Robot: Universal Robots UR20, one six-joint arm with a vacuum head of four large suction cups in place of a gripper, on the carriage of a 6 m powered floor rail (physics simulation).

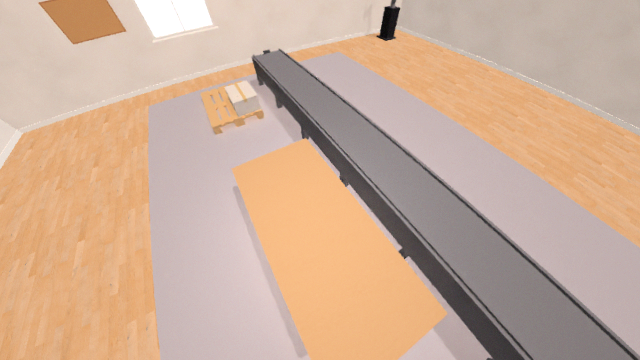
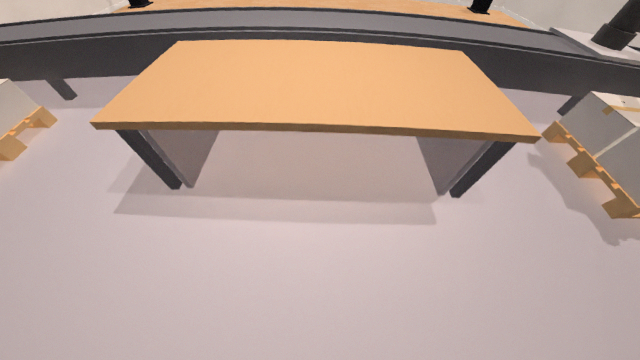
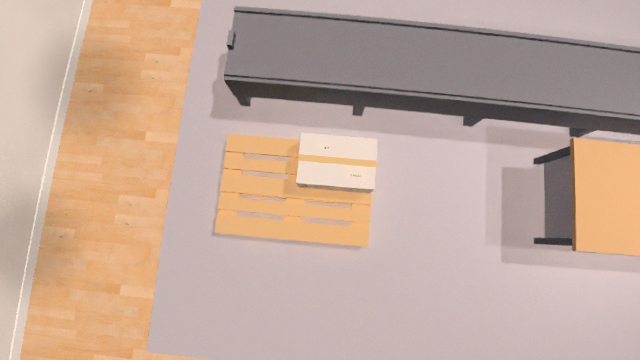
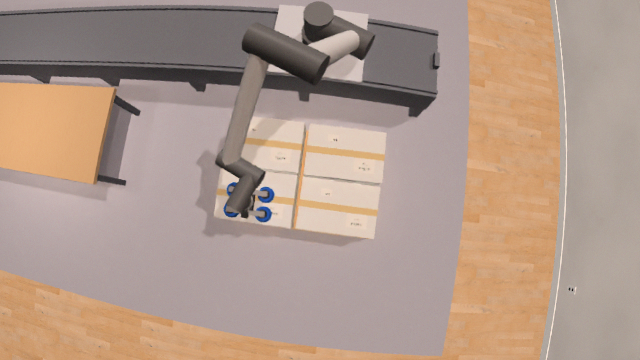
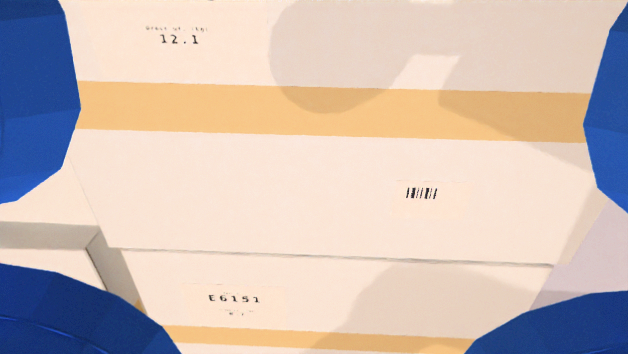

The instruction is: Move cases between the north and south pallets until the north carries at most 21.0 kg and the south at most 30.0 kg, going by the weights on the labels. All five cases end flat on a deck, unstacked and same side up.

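Seen in the pictures: hand, its tool point: (image 5: pixel 322 250); arm's base, origin of its link: (image 2: pixel 605 44) (image 4: pixel 318 40).
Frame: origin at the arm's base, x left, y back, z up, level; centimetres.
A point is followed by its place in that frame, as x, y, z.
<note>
My suction gripper (image 4: pixel 248 202) {-28.2, -125.1, 9.3} is open, its four blue cups above the front-left case (image 4: pixel 281 184) {-12.0, -108.9, -13.1} (image 5: pixel 250 190) {-20.5, -110.8, -13.2} (image 2: pixel 622 167) {-58.5, -115.5, -34.6}, labelled 12.1; no case hangs from it. The back-left case (image 4: pixel 272 135) {-24.2, -74.1, -14.7} (image 5: pixel 325 290) {-29.3, -92.6, -14.8} (image 2: pixel 592 120) {-58.6, -78.8, -27.1} reads E6151; its weight is too small to read. The back-right case (image 4: pixel 330 162) {20.2, -88.6, -14.0} and front-right case (image 4: pixel 332 220) {27.1, -129.2, -17.5} have unreadable labels here. These cases lie flat on the south pallet (image 2: pixel 584 166) {-60.0, -102.7, -49.4}. One case (image 3: pixel 320 172) {-521.3, -89.5, -17.9} (image 1: pixel 245 104) {-481.5, -81.8, -26.2} (image 2: pixel 9 102) {-481.6, -74.0, -29.3} lies at the rail-side, table-end corner of the north pallet (image 3: pixel 295 234) {-536.5, -135.6, -42.7} (image 1: pixel 216 112) {-516.2, -126.1, -42.8} (image 2: pixel 12 149) {-479.5, -100.7, -51.5}.
A wooden table (image 1: pixel 320 225) {-250.2, -86.2, -4.0} (image 2: pixel 315 85) {-253.4, -103.7, -4.0} (image 3: pixel 607 195) {-317.7, -89.7, -4.0} (image 4: pixel 50 130) {-220.4, -91.3, -4.0} stands between the pallets. The dark floor rail (image 1: pixel 400 175) (image 3: pixel 400 57) (image 4: pixel 150 40) runs behind both pallets and the table. The arm's carriage plate (image 4: pixel 350 72) {26.2, -23.5, 0.1} is at the south end, behind the south pallet.
</note>
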